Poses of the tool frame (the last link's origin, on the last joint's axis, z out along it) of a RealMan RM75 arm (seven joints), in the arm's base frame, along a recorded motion.
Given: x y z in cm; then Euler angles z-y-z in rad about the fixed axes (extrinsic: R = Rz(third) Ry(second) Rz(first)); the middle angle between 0 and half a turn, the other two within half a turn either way.
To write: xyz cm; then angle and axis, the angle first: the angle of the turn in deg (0 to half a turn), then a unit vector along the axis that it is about. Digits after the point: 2 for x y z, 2 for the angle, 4 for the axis.
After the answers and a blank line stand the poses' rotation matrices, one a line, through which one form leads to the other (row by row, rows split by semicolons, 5 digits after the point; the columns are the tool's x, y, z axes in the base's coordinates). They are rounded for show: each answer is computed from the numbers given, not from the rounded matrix.
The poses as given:
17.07 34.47 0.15 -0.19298 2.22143 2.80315
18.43 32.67 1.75 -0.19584 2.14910 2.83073
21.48 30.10 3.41 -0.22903 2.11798 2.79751
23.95 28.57 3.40 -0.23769 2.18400 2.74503
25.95 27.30 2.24 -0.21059 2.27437 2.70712
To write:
17.07 34.47 0.15 166.61 -0.8998 0.0656 0.4314
18.43 32.67 1.75 166.29 -0.8842 0.0509 0.4642
21.48 30.10 3.41 164.09 -0.8789 0.0506 0.4743
23.95 28.57 3.40 163.48 -0.8940 0.0712 0.4423
25.95 27.30 2.24 164.69 -0.9099 0.1023 0.4021

0.62440 -0.21628 -0.75056; -0.01646 -0.96433 0.26419; -0.78093 -0.15260 -0.60569
0.56998 -0.19877 -0.79725; 0.02126 -0.96641 0.25614; -0.82138 -0.16295 -0.54660
0.55358 -0.21733 -0.80394; 0.04280 -0.95665 0.28808; -0.83169 -0.19388 -0.52028
0.60685 -0.25040 -0.75434; 0.00115 -0.94880 0.31588; -0.79482 -0.19256 -0.57549
0.66187 -0.28896 -0.69169; -0.07669 -0.94398 0.32098; -0.74569 -0.15940 -0.64695

